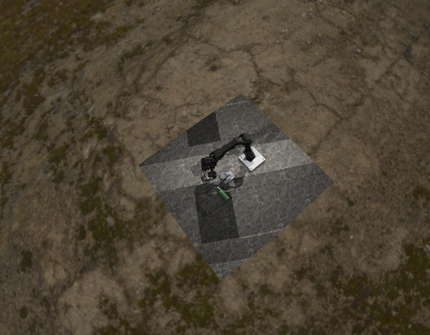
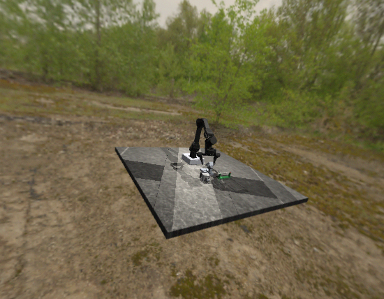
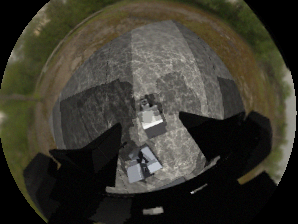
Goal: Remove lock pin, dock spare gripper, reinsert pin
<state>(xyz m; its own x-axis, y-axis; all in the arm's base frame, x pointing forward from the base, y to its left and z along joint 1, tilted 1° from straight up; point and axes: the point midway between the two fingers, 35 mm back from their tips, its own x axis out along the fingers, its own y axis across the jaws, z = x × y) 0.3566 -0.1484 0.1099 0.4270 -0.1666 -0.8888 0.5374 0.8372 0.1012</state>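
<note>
Right now the spare gripper is 110 mm below my gripper tip. Round my gripper tip: green mount: 30 mm ahead, 210 mm to the left, 100 mm below; grey mount: 90 mm behind, 120 mm to the left, 70 mm below.
</note>
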